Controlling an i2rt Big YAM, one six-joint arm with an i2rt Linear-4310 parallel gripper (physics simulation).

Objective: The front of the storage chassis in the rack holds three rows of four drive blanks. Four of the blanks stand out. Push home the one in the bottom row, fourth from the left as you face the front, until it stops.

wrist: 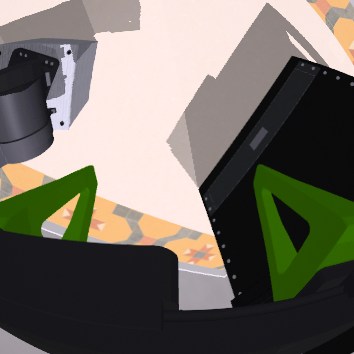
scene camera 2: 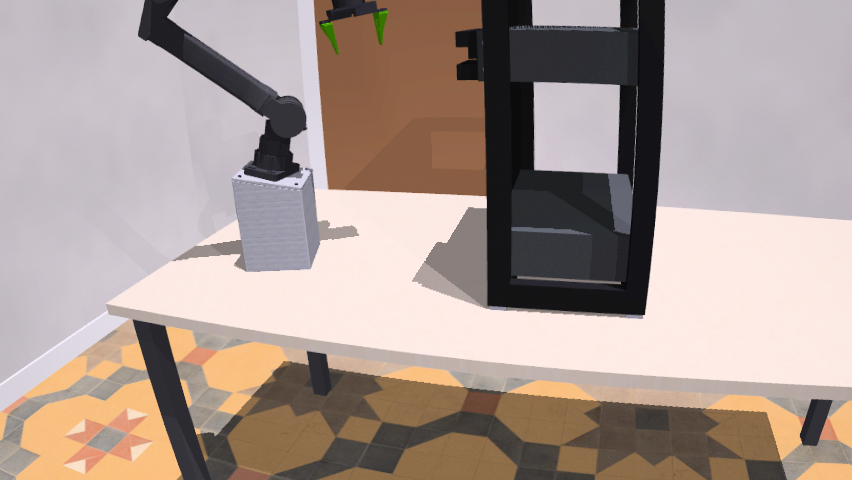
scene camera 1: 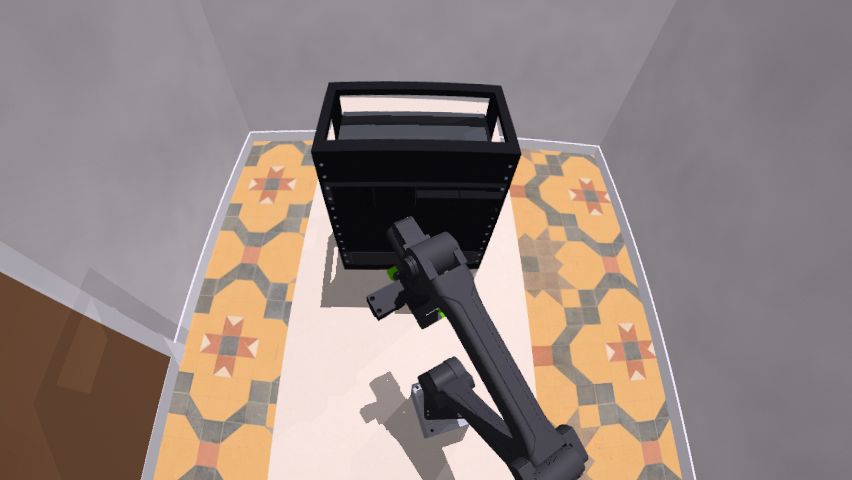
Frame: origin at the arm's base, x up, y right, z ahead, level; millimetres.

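Seen in the pictures: gripper, fingertip midpoint: (wrist: 174, 173) (scene camera 2: 359, 49); arm's base, link origin: (wrist: 26, 85) (scene camera 2: 272, 172) (scene camera 1: 446, 403).
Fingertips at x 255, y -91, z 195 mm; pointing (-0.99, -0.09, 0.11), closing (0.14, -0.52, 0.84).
Offsets run from my fingertips to a thing's top centre. Level surfaces: height alone.
The black storage chassis (scene camera 2: 572, 54) sits high in the rack (scene camera 2: 499, 178) (scene camera 1: 416, 146). In scene camera 2, an upper dark blank {dx +36, dy +168, dz +323 mm} (scene camera 2: 467, 38) and a lower dark blank {dx -21, dy +168, dz +323 mm} (scene camera 2: 467, 70) stand out from its front, one above the other with a gap between; their columns cannot be told. In scene camera 1, two blank tops (scene camera 1: 438, 194) (scene camera 1: 480, 194) show side by side at the front's upper right. The bottom row's fourth blank cannot be made out there. My gripper (scene camera 1: 417, 293) (scene camera 2: 359, 48) (wrist: 174, 173) is open and empty, its green fingers pointing down, in front of the rack and apart from the blanks.
A dark grey unit (scene camera 2: 566, 253) sits low in the rack. The arm's grey pedestal (scene camera 2: 274, 223) (wrist: 80, 90) stands on the pale table {dx -461 mm} (scene camera 2: 381, 321) in front of the rack. In scene camera 1 the forearm (scene camera 1: 488, 351) crosses before the rack's lower front.
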